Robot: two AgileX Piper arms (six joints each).
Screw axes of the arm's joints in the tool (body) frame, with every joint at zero. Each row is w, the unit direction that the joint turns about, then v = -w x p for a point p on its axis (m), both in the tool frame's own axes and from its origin. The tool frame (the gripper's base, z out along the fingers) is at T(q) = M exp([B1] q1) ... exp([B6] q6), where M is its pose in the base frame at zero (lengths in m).
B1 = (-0.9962, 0, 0.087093, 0, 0.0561, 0)
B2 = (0, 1, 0, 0.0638, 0, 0.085)
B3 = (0, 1, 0, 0.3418, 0, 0.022)
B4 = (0, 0, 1, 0, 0, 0)
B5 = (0, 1, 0, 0.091, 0, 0)
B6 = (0, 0, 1, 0, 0, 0)
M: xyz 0.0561 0 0.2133 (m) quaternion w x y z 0.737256 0 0.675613 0
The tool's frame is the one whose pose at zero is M.
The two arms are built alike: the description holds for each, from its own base.
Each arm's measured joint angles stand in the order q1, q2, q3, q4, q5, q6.
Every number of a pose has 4 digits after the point. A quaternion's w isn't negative.
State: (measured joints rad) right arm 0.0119 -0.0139 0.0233 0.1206 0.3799 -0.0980; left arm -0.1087 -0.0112 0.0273 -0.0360 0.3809 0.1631
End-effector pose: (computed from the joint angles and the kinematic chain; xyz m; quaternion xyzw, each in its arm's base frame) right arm 0.0521 0.0047 0.1723 -0.0124 0.8045 0.0257 0.5932; left arm 0.0519 -0.0069 0.1705 0.1000 0.8014 0.0008 0.5897
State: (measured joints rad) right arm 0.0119 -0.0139 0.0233 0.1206 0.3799 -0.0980; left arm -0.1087 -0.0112 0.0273 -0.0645 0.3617 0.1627
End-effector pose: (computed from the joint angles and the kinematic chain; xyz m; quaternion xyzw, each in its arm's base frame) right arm 0.0521 0.0047 0.1723 -0.0124 0.8045 0.0257 0.5932; left arm 0.0523 -0.0078 0.1722 0.0912 0.7966 -0.0110 0.5975
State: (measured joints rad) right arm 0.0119 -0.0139 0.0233 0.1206 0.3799 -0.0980; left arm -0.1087 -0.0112 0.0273 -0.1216 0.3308 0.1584
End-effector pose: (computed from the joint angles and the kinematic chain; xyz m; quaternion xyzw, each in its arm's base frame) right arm 0.0521 0.0047 0.1723 -0.0124 0.8045 0.0257 0.5932; left arm 0.0529 -0.0094 0.1751 0.0721 0.7887 -0.0355 0.6095
